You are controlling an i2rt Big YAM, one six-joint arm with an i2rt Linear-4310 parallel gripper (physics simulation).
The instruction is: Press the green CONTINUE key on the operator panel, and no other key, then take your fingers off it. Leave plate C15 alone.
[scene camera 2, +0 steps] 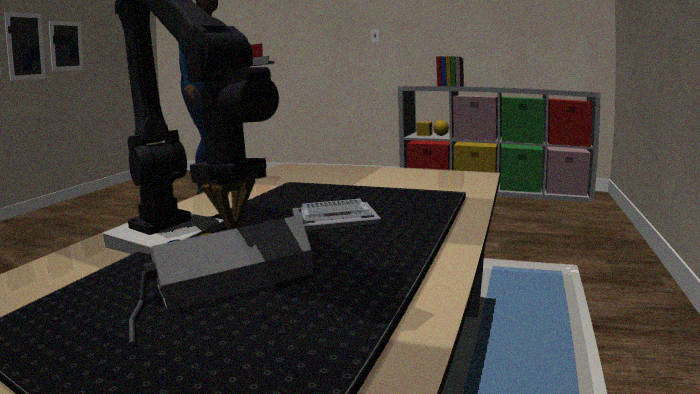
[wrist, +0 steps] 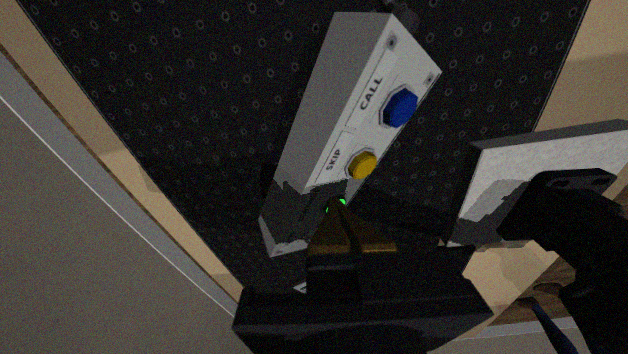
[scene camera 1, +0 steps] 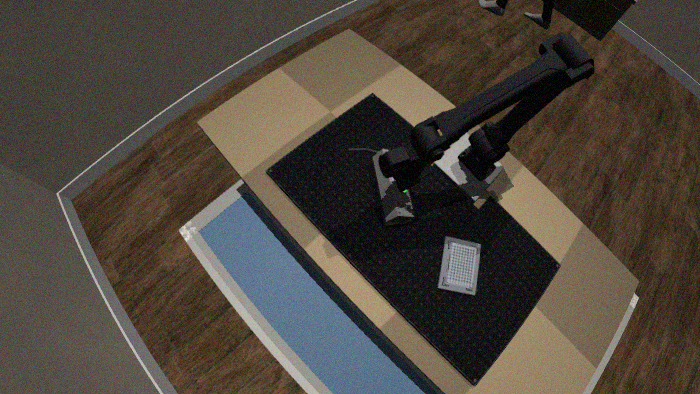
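Note:
The operator panel lies on the dark mat. Its green CONTINUE key shows as bright green slivers at my fingertips, which cover most of it. My gripper is shut and empty, its tips at the key; whether they touch it or how far it is pressed cannot be told. The yellow SKIP key and blue CALL key are beside it, apart from my fingers. The panel's far end is in shadow and partly hidden. Plate C15 lies flat, apart from my gripper.
The dark mat lies on the wooden table. A grey cable runs from the panel's end. The arm's white base plate is beside the mat. A person stands behind the arm.

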